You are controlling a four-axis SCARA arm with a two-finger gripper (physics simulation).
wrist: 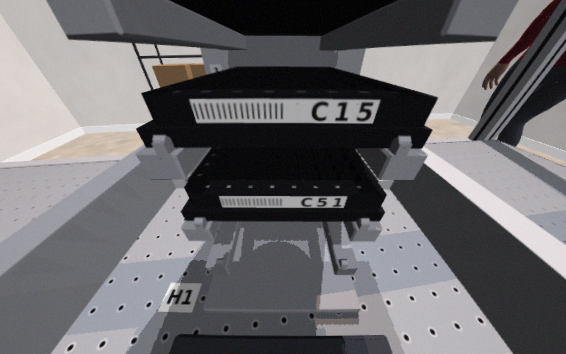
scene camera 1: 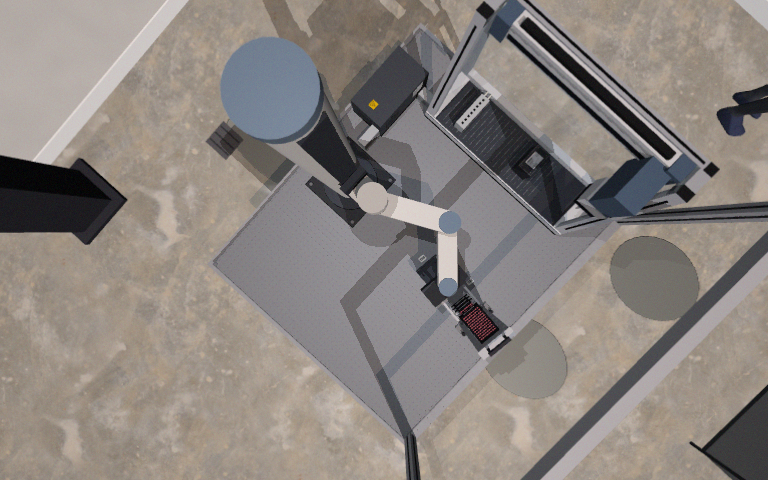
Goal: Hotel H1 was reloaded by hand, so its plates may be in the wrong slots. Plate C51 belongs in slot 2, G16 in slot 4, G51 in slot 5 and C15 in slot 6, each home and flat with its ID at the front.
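Places are measured from the arm's base along level axes (x ahead, y left, z up), in millimetres.
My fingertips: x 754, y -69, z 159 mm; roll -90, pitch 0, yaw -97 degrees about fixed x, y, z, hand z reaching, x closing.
Ahead of a thing's pixels: the offset from my fingertips to its top centre. "spot": to the spot under its first point.
My gripper point(wrist: 283, 130) is shut on plate C51 {dx +6, dy -1, dz -4 mm} point(wrist: 283, 202), holding it by its sides; it is level, with its ID toward the camera. C51 is inside hotel H1 at a pair of ledges {spot: dx -66, dy -28, dz -19 mm} point(wrist: 367, 230); whether it rests on them or hangs just above, I cannot tell. Plate C15 {dx +6, dy -1, dz +32 mm} point(wrist: 285, 111) lies flat on the ledges directly above, its ID at the front. A lower pair of ledges point(wrist: 345, 267) holds no plate. In the scene view a plate with red wells {dx +6, dy +0, dz +138 mm} point(scene camera 1: 478, 323) tops the hotel, its ID unreadable; the arm hides the gripper. G16 and G51 cannot be identified.
The H1 tag {dx -38, dy +104, dz -146 mm} point(wrist: 180, 297) is on the deck left of the hotel. A dark box {spot: dx -866, dy +466, dz -31 mm} point(scene camera 1: 390, 88) and a large framed unit point(scene camera 1: 557, 230) stand on the deck. In the wrist view a person point(wrist: 537, 90) stands at right and a shelf carton point(wrist: 172, 75) shows at left.
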